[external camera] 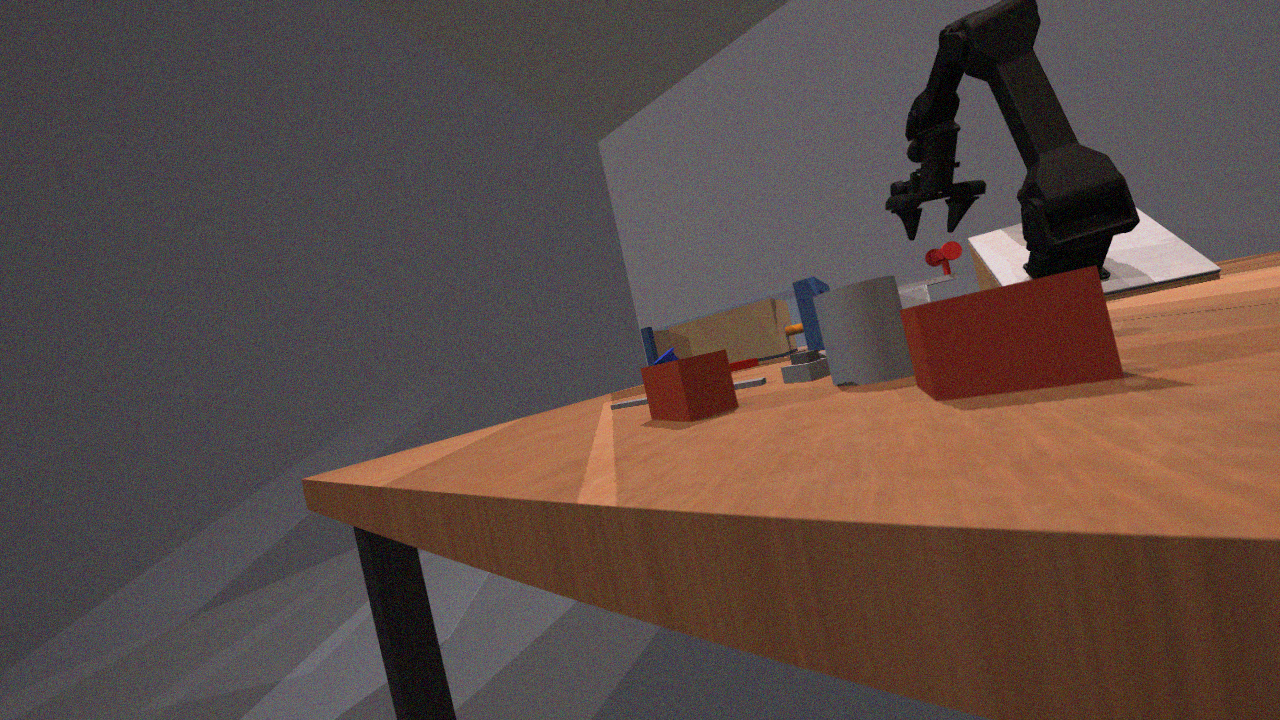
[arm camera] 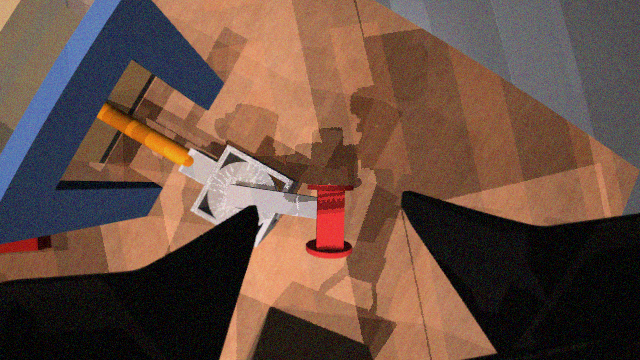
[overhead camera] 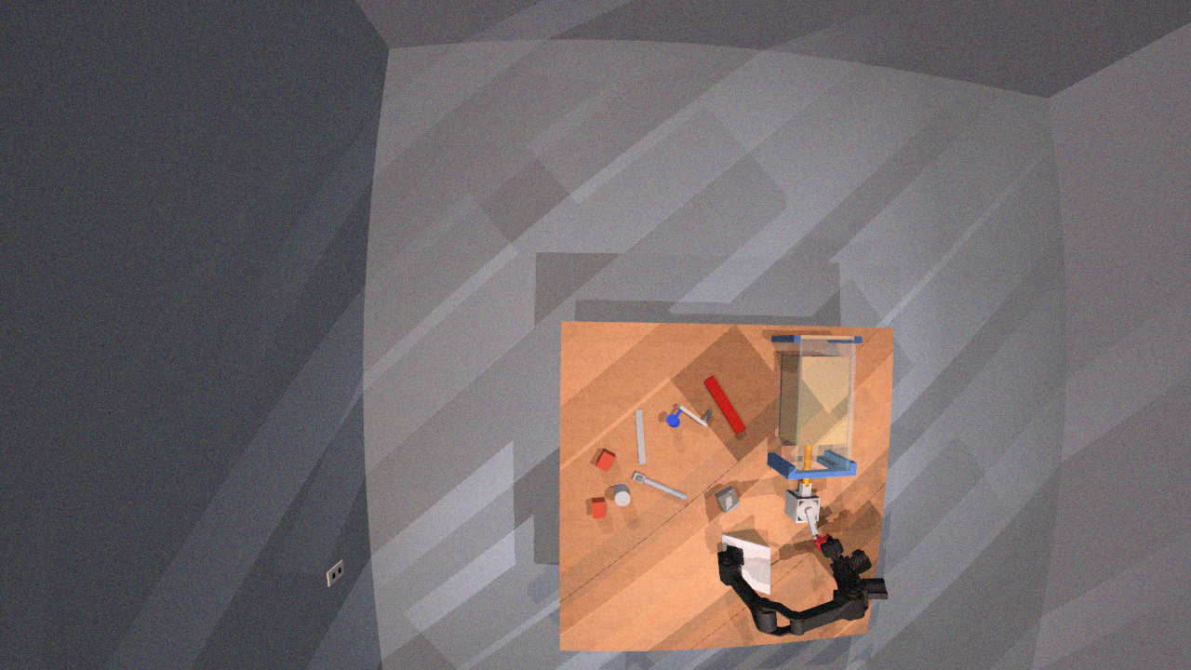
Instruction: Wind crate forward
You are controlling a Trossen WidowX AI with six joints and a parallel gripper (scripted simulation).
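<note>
My gripper tip is 6 cm above the red grip, 1 cm to the right of it and 1 cm past it. Round my gripper tip: grey winch (16 cm below, 7 cm ahead, 3 cm to the left); blue steel frame (25 cm ahead, 9 cm below, 1 cm to the left); red-knobbed crank (9 cm below, 3 cm ahead, 2 cm to the left).
</note>
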